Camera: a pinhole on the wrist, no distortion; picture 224 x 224 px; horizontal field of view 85.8 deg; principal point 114.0 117.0 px. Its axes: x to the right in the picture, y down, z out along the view. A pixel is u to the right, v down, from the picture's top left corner.
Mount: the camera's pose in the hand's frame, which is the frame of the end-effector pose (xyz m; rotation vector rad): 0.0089 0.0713 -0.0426 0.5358 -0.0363 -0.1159
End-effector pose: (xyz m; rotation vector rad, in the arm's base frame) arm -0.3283 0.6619 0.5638 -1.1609 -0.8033 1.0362
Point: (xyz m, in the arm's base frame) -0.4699 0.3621 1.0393
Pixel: 39 12
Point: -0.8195 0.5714 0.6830
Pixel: 52 155
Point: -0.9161 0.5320 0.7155
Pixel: 46 155
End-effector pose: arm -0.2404 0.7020 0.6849 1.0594 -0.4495 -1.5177
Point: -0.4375 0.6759 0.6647
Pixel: 128 89
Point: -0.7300 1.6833 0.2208
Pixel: outside the picture
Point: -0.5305 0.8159 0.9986
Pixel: 36 168
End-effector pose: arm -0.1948 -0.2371 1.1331 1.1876 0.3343 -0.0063
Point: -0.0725 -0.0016 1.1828
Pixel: behind the camera
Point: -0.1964 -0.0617 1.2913
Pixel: behind the camera
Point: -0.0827 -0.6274 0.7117
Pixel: 162 41
